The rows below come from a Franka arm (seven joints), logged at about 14 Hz.
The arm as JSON. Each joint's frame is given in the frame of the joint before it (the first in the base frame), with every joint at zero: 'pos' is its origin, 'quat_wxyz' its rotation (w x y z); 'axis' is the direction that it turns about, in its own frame. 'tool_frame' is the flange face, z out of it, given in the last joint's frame.
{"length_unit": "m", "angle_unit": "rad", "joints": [
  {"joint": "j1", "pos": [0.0, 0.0, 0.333], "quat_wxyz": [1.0, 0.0, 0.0, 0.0], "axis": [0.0, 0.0, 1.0]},
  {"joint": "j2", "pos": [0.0, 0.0, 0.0], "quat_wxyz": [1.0, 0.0, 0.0, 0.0], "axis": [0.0, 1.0, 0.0]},
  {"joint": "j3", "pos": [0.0, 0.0, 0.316], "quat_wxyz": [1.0, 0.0, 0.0, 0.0], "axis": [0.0, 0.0, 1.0]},
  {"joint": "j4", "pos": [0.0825, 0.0, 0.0], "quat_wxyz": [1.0, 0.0, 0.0, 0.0], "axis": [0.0, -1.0, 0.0]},
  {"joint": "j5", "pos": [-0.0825, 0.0, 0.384], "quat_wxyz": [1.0, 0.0, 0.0, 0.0], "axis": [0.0, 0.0, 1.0]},
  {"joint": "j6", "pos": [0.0, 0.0, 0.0], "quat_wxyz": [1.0, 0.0, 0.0, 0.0], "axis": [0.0, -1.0, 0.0]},
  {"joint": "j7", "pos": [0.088, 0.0, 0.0], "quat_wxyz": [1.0, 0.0, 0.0, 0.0], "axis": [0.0, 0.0, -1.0]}
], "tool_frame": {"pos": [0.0, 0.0, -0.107], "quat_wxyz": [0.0, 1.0, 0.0, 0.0]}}
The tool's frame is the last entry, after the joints.
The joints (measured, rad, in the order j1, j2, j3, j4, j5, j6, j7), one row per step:
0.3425, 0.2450, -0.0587, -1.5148, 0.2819, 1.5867, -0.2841
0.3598, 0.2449, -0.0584, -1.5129, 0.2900, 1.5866, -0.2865
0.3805, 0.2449, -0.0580, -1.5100, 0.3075, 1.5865, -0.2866
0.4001, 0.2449, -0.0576, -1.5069, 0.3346, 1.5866, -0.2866
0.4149, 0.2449, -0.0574, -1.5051, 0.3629, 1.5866, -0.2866
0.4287, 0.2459, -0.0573, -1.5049, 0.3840, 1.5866, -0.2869
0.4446, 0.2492, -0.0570, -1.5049, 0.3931, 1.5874, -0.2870
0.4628, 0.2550, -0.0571, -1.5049, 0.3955, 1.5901, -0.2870
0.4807, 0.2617, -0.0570, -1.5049, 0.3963, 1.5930, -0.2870
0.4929, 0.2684, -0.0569, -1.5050, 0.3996, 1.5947, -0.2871
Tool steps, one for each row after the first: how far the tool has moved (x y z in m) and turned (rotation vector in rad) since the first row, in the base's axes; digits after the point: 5 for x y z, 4 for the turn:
-0.00373, 0.01110, 0.00116, 0.0088, 0.0000, 0.0184
-0.00860, 0.02510, 0.00300, 0.0262, 0.0025, 0.0364
-0.01377, 0.03930, 0.00529, 0.0526, 0.0079, 0.0515
-0.01814, 0.05060, 0.00709, 0.0796, 0.0154, 0.0613
-0.02218, 0.06052, 0.00733, 0.0989, 0.0232, 0.0716
-0.02617, 0.07070, 0.00568, 0.1062, 0.0293, 0.0857
-0.03005, 0.08150, 0.00232, 0.1066, 0.0339, 0.1022
-0.03390, 0.09210, -0.00165, 0.1051, 0.0386, 0.1188
-0.03647, 0.09973, -0.00566, 0.1056, 0.0450, 0.1296

